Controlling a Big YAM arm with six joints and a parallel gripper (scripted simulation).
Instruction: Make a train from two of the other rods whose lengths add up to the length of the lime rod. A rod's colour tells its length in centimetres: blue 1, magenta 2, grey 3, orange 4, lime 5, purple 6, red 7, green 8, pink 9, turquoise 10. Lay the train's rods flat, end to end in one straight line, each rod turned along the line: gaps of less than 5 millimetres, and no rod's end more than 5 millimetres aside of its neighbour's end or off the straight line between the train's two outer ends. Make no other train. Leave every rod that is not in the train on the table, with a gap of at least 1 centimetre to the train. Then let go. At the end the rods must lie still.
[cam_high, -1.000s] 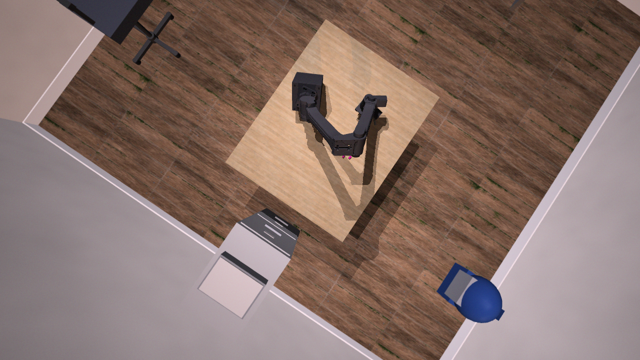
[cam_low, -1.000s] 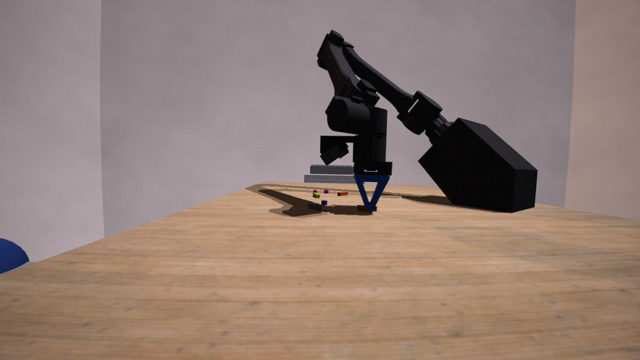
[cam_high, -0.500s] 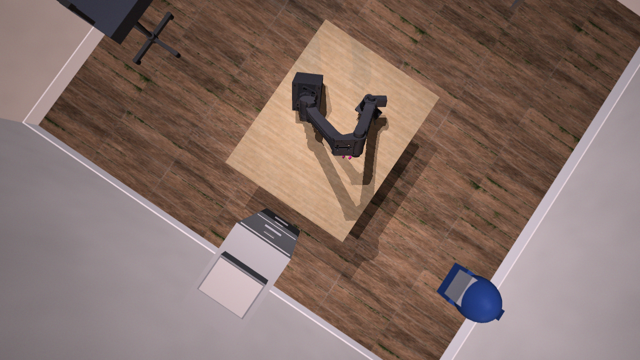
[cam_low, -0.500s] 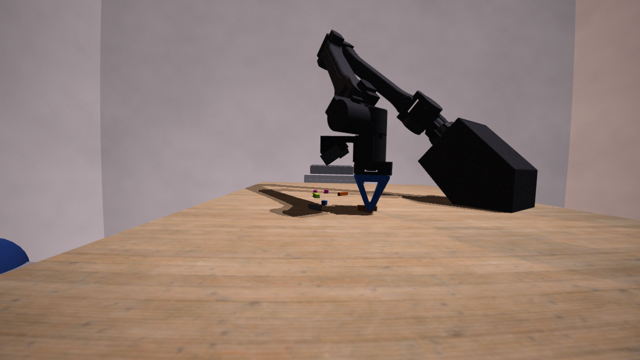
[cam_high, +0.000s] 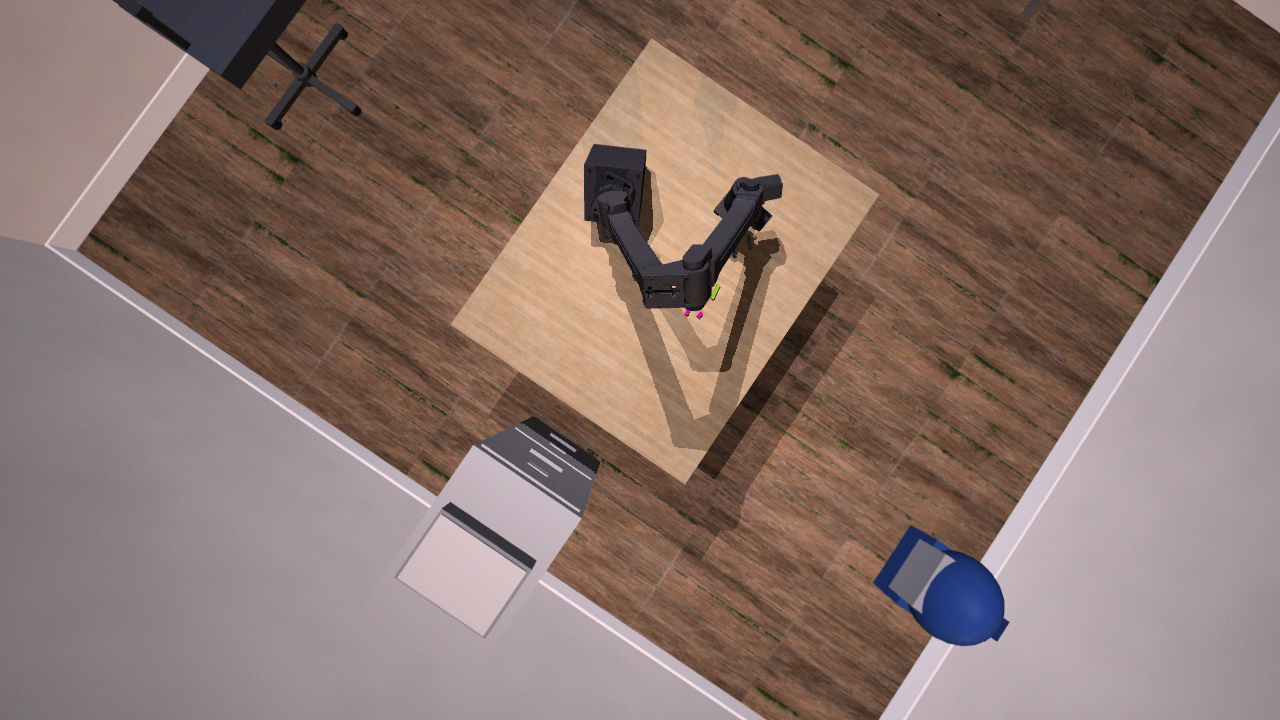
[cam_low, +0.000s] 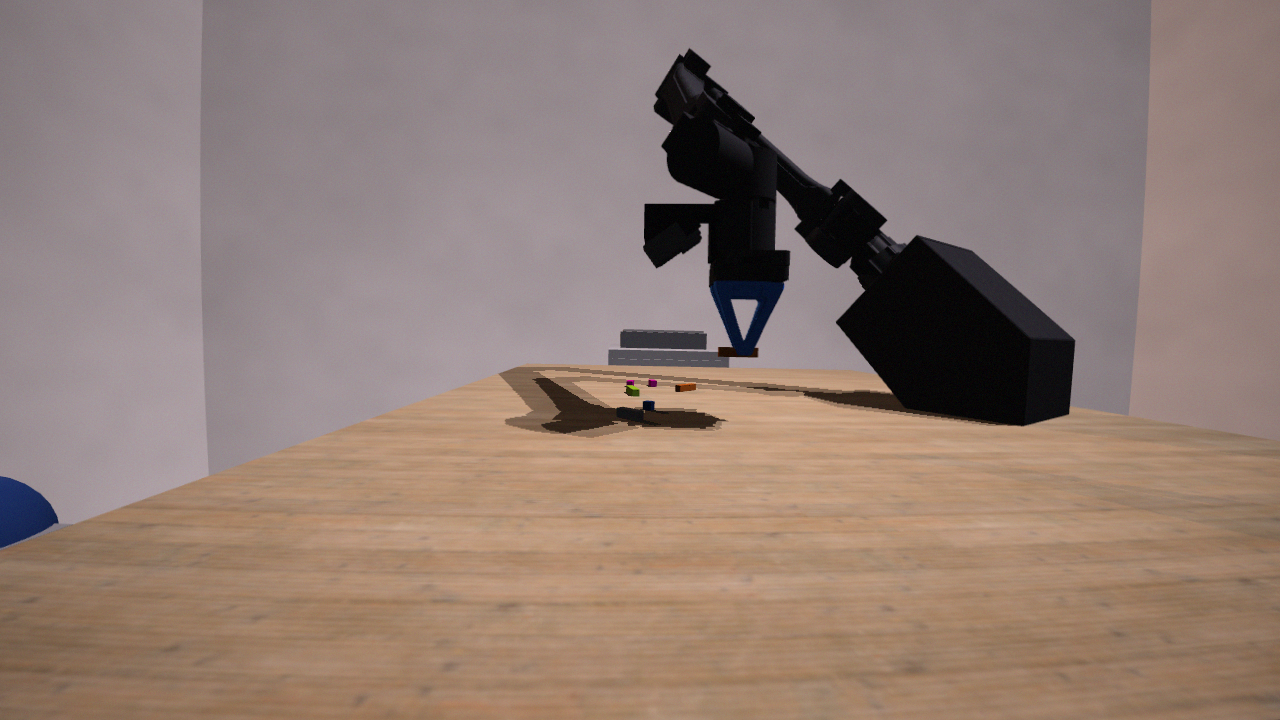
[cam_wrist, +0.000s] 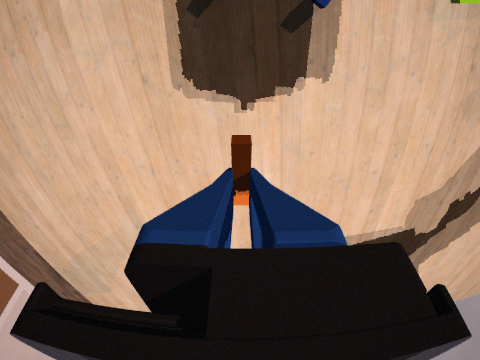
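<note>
Right now the blue rod is 7 cm ahead of my hand, 8 cm to the right of it and 7 cm below it. Also, from my hand: grey rod: 11 cm ahead, 3 cm to the right, 7 cm below; then lime rod: 6 cm ahead, 21 cm to the right, 7 cm below.
</note>
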